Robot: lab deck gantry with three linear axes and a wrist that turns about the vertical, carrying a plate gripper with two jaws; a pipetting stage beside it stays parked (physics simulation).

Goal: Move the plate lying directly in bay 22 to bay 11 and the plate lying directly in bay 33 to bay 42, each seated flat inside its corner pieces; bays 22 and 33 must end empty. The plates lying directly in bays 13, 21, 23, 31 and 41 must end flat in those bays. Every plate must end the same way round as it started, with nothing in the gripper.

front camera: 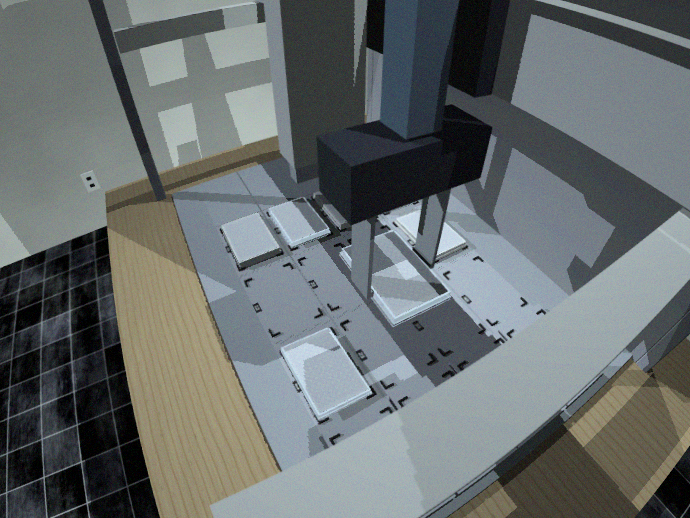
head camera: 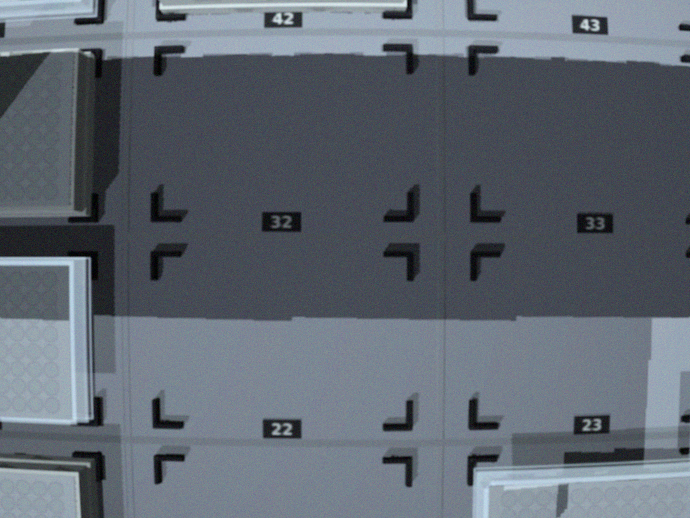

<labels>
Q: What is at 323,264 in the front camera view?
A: A bay 22.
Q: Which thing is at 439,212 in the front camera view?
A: My gripper.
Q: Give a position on a wall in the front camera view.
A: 572,212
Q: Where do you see a bay 22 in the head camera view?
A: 331,333
</labels>
